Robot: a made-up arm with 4 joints. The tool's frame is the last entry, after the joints. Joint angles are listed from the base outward. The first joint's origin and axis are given. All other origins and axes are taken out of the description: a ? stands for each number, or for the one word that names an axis. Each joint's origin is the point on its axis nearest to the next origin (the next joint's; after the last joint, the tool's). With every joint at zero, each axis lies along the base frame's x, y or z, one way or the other. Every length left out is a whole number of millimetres.
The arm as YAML. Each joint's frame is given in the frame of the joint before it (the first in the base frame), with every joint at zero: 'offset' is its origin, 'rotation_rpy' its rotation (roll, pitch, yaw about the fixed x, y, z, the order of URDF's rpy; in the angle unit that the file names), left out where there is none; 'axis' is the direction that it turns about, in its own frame. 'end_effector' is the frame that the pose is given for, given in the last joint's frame.
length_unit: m
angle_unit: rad
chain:
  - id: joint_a
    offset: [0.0, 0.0, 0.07]
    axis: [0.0, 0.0, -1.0]
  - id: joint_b
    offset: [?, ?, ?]
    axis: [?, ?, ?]
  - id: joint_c
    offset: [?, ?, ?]
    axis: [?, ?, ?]
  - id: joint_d
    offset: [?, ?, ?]
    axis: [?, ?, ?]
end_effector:
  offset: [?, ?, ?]
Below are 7 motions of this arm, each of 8 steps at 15 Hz.
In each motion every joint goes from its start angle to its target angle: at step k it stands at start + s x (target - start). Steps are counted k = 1, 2, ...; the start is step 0. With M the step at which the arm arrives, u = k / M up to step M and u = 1 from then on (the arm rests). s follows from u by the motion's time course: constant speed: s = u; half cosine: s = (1 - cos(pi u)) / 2; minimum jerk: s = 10 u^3 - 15 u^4 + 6 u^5.
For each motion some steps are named. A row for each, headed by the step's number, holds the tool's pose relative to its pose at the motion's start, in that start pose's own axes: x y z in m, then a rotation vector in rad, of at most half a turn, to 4 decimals.
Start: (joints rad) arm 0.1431 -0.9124 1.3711 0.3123
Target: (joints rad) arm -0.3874 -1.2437 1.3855 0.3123
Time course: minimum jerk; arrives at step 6
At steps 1, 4, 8:
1: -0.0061 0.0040 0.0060 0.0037 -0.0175 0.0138
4: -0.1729 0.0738 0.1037 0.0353 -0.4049 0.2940
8: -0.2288 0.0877 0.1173 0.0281 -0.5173 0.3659

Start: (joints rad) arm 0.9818 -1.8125 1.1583 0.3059
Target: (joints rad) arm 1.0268 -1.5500 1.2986 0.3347
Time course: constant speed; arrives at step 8
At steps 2, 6, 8:
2: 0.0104 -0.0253 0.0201 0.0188 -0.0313 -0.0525
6: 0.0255 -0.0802 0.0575 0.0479 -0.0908 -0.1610
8: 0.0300 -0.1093 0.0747 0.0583 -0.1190 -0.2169

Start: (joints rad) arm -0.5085 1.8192 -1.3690 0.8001
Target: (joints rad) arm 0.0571 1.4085 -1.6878 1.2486
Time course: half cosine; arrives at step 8
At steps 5, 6, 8:
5: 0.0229 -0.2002 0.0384 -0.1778 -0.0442 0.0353
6: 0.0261 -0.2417 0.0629 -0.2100 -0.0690 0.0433
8: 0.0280 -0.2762 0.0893 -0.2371 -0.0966 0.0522

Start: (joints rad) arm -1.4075 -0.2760 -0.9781 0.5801
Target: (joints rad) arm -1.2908 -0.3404 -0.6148 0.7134
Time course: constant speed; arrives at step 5
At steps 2, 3, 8:
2: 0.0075 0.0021 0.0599 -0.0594 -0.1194 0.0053
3: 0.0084 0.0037 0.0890 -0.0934 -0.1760 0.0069
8: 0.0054 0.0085 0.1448 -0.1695 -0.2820 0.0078

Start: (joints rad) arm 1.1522 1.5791 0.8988 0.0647
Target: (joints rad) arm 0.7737 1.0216 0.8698 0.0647
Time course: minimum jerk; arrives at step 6
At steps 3, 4, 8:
3: -0.0154 0.0653 -0.0845 -0.1419 0.2123 0.2319
4: -0.0415 0.0947 -0.1291 -0.2060 0.3313 0.3793
8: -0.0670 0.1114 -0.1572 -0.2438 0.4143 0.4914

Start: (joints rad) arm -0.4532 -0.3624 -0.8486 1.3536
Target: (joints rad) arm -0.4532 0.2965 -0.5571 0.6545
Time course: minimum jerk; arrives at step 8
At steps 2, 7, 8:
2: 0.0202 0.0014 0.0236 -0.0177 -0.0519 -0.0219
7: 0.0936 0.0320 0.2809 0.0292 -0.5638 -0.2479
8: 0.0930 0.0325 0.2858 0.0337 -0.5734 -0.2524

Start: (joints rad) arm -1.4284 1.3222 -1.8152 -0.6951
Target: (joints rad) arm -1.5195 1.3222 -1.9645 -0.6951
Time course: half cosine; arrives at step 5
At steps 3, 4, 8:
3: -0.0257 -0.0336 -0.0771 -0.1104 0.1104 -0.0042
4: -0.0376 -0.0486 -0.1052 -0.1525 0.1527 -0.0062
8: -0.0424 -0.0547 -0.1157 -0.1685 0.1688 -0.0070

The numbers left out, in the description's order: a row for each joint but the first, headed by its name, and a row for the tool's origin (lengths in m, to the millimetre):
joint_b: xyz -0.38 -0.06 0.0, axis 1.0 0.0 0.0
joint_c: xyz 0.0 0.09 -0.06, axis 0.0 -1.0 0.0
joint_d: xyz 0.24 0.0 -0.09, axis 0.0 0.0 1.0
tool: xyz 0.25 0.07 0.0

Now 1 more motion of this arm.
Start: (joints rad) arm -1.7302 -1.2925 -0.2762 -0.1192
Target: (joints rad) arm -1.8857 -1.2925 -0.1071 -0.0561
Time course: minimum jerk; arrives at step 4
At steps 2, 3, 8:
2: 0.0199 0.0126 0.0546 0.0115 -0.1590 0.0523
3: 0.0275 0.0222 0.0985 0.0183 -0.2852 0.0938
8: 0.0283 0.0247 0.1099 0.0198 -0.3182 0.1046

